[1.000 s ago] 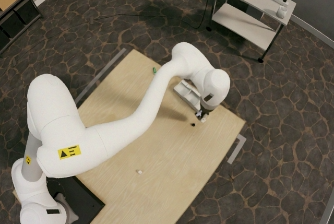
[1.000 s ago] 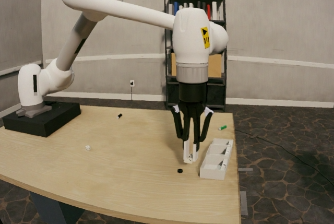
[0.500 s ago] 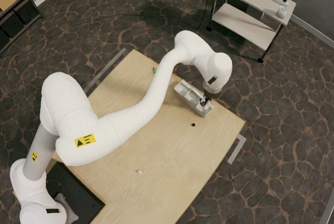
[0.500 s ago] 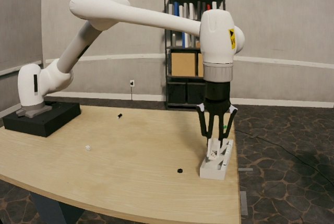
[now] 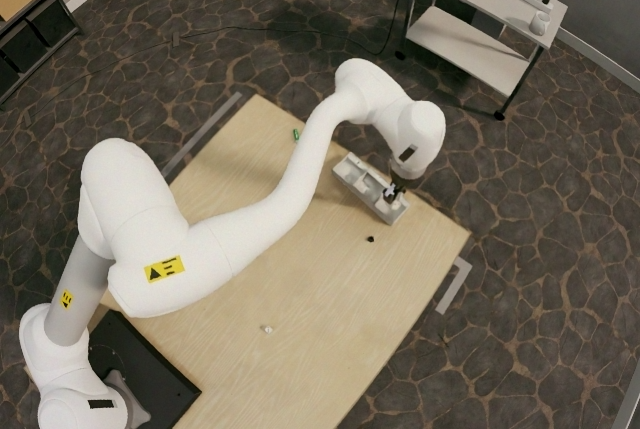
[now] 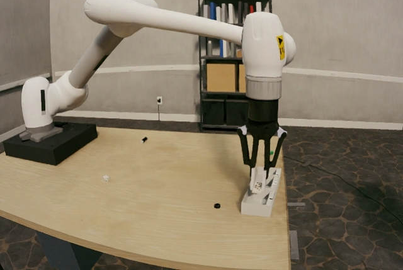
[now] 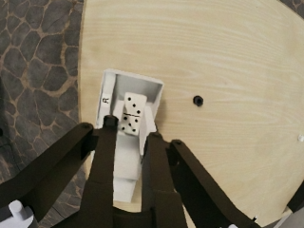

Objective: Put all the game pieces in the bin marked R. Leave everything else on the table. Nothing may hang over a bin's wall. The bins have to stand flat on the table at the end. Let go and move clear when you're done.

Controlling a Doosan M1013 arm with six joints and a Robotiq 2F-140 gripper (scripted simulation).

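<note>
Now: the white die 51 cm behind my hand, 9 cm below it and 2 cm to the right of it. Also, from my hand: small black ring 11 cm behind, 9 cm below, 3 cm to the right; then white domino 3 cm below; then bin 8 cm to the left, 8 cm below, 1 cm ahead.
</note>
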